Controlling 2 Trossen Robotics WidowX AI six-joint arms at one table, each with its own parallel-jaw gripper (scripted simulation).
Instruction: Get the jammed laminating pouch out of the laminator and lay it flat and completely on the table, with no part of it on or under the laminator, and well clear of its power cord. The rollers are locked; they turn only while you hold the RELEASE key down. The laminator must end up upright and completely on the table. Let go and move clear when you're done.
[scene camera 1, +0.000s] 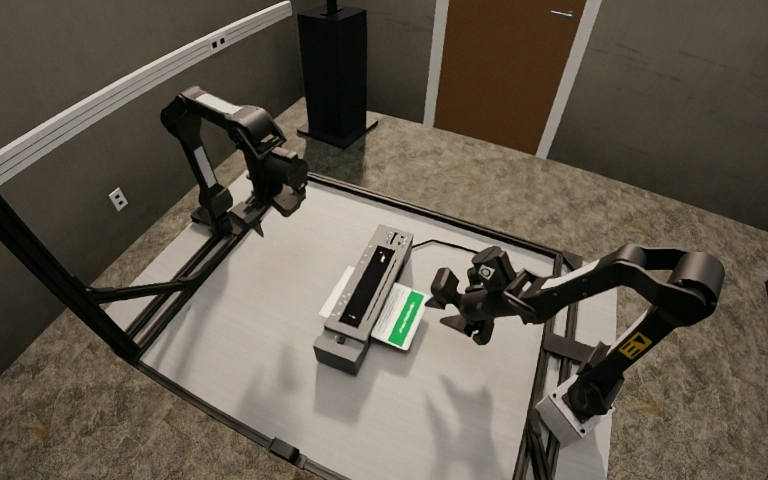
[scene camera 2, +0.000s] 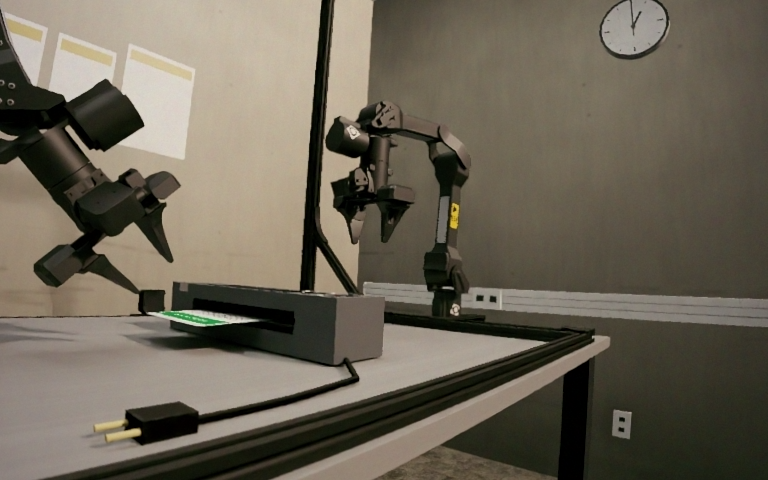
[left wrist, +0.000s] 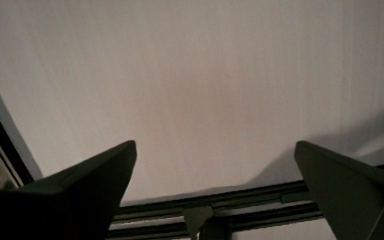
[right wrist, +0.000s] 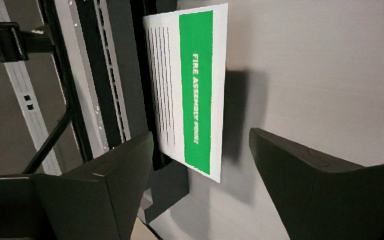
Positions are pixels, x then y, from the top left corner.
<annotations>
left gripper: scene camera 1 276, 224; scene camera 2; left wrist; not seen in the right wrist view (out of frame)
right gripper: scene camera 1; scene camera 2 155, 277; right wrist; not seen in the left wrist view (out of frame)
same spot on right gripper: (scene camera 1: 457, 322) = (right wrist: 300, 220)
same spot on left gripper: (left wrist: 88, 193) = (scene camera 2: 381, 219)
</annotations>
